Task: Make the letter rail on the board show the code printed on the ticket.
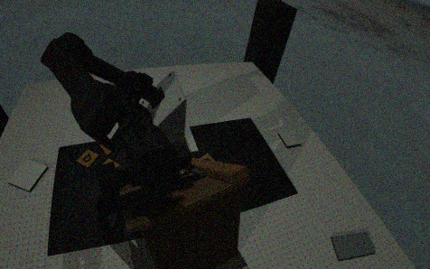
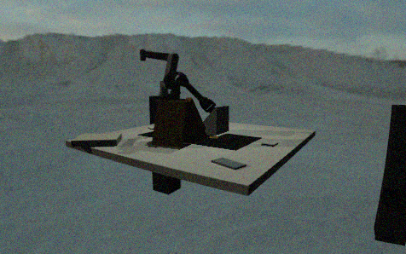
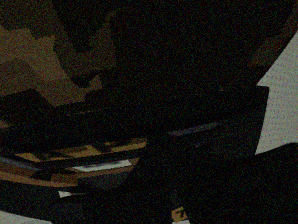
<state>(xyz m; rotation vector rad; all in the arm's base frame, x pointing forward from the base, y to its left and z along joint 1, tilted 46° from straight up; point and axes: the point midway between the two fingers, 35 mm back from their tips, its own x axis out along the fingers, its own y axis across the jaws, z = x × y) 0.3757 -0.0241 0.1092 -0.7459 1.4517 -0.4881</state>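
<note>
Right now my gripper tip is 27 cm past the orange tile, 18 cm to the left of it and 15 cm above it. The rest, counted from my gripper tip: black mat 17 cm behind, 16 cm below, 9 cm to the left; then grey card 53 cm to the left, 31 cm ahead, 15 cm below; then pale card 39 cm to the right, 25 cm behind, 15 cm below.
</note>
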